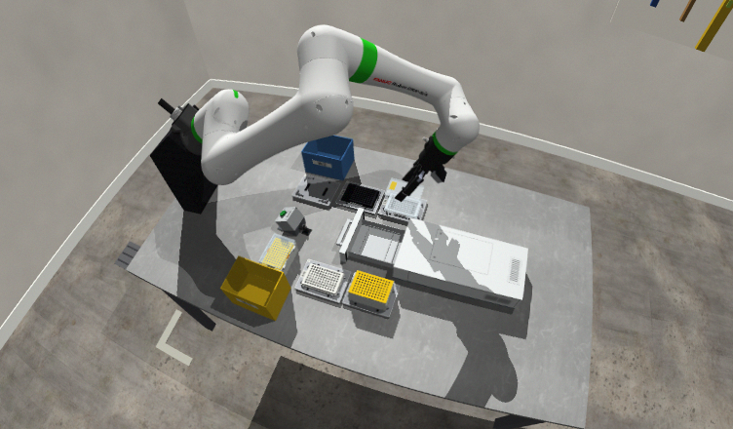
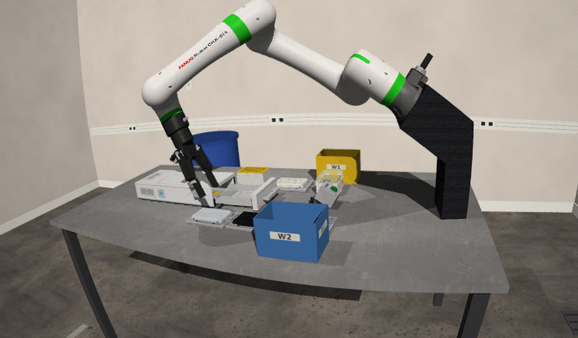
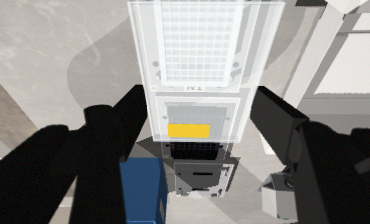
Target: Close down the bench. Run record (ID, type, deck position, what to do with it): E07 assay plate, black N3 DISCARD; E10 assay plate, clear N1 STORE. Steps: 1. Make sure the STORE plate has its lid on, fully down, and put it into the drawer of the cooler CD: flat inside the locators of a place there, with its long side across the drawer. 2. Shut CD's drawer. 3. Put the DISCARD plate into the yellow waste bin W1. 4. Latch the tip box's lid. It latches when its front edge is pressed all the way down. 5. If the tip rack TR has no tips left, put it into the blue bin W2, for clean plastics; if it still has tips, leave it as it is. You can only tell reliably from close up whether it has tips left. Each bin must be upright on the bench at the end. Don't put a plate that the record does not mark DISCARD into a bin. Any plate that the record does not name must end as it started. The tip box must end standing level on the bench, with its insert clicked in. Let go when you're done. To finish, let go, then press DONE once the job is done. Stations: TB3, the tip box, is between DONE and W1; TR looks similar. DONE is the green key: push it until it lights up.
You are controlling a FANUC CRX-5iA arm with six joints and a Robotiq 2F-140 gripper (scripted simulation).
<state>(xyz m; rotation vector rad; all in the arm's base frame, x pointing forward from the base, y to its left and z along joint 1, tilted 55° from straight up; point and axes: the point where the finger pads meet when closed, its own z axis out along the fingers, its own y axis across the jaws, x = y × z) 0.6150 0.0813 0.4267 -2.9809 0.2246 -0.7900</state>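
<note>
Now: the clear plate 11 cm below my hand. Also, from my hand: clear lid 2 cm below; cooler drawer 19 cm to the right, 9 cm below, 5 cm behind; black assay plate 17 cm behind, 11 cm below, 3 cm to the left.
</note>
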